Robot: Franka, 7 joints.
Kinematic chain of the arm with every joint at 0, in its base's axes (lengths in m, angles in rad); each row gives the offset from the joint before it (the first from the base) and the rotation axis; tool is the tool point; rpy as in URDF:
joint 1: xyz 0 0 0.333 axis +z
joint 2: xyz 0 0 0 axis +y
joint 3: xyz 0 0 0.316 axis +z
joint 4: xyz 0.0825 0 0 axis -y
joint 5: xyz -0.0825 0 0.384 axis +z
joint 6: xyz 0 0 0 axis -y
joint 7: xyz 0.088 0 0 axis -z
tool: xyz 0 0 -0.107 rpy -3.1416 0 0
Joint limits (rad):
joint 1: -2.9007..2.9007
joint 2: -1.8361..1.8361
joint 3: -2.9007..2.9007
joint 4: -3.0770..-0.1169
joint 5: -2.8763..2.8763
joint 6: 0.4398..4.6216
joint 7: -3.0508..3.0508
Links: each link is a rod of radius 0.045 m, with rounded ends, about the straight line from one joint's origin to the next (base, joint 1, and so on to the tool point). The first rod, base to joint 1, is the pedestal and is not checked.
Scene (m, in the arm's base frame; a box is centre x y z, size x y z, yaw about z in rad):
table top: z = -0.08
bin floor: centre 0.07 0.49 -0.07 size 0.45 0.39 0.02 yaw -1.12
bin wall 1: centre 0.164 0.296 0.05 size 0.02 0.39 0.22 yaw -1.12
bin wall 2: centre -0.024 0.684 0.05 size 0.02 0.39 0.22 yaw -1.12
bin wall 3: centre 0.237 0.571 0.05 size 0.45 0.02 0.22 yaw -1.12
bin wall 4: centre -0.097 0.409 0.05 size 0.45 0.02 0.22 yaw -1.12
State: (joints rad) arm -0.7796 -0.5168 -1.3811 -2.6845 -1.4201 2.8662 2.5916
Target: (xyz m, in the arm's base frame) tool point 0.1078 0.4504 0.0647
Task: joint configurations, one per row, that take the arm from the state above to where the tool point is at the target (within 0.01 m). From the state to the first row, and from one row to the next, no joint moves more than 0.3 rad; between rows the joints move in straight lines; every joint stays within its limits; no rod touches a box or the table.
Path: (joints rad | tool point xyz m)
1: -0.9948 -0.4249 -1.6315 -2.6538 -1.4196 2.8020 2.5916 | -0.3068 -0.2708 0.2545
2: -1.2101 -0.3331 -1.8820 -2.6231 -1.4191 2.7379 2.5916 | -0.4010 -0.0909 0.2191
3: -1.4253 -0.2412 -2.1324 -2.5925 -1.4185 2.6737 2.5916 | -0.3997 0.1205 0.2056
4: -1.6405 -0.1493 -2.3828 -2.5618 -1.4180 2.6095 2.5916 | -0.2969 0.3116 0.2158
5: -1.8557 -0.0575 -2.6333 -2.5311 -1.4175 2.5454 2.5916 | -0.1134 0.4328 0.2476
6: -2.0710 0.0344 -2.8837 -2.5004 -1.4170 2.4812 2.5916 | 0.1078 0.4504 0.2953
7: -2.0787 -0.1839 -2.8894 -2.4263 -1.4159 2.4830 2.5916 | 0.1135 0.4623 0.2233
8: -2.0864 -0.4021 -2.8950 -2.3522 -1.4148 2.4847 2.5916 | 0.1138 0.4628 0.1456
9: -2.0942 -0.6204 -2.9007 -2.2780 -1.4136 2.4865 2.5916 | 0.1078 0.4504 0.0647

